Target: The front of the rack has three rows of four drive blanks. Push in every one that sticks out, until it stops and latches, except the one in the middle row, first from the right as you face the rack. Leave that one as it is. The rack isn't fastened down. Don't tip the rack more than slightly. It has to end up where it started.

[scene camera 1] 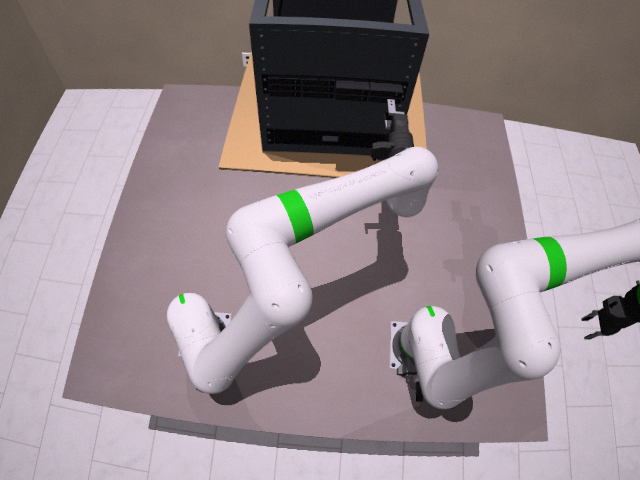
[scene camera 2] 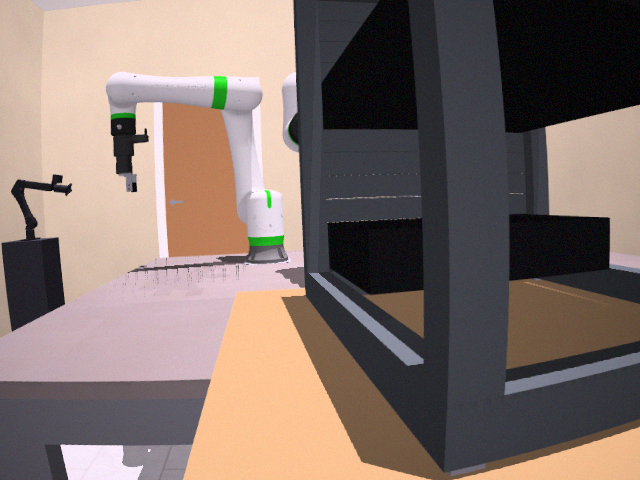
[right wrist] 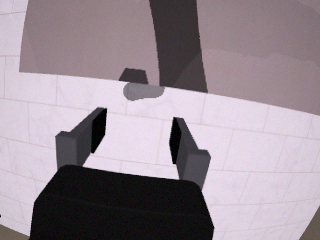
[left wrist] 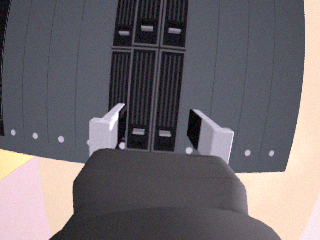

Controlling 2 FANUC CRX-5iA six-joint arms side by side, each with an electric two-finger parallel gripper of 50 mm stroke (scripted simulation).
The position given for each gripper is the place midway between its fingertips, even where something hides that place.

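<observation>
Scene camera 1 shows the left gripper (scene camera 1: 389,106). Scene camera 2 shows the right gripper (scene camera 2: 131,191) and a dark rack (scene camera 2: 456,396). Left wrist view: the dark rack (left wrist: 245,72) and the left gripper (left wrist: 157,119) are visible. The right wrist view shows the right gripper (right wrist: 138,126). The dark rack is out of frame in the right wrist view.
</observation>
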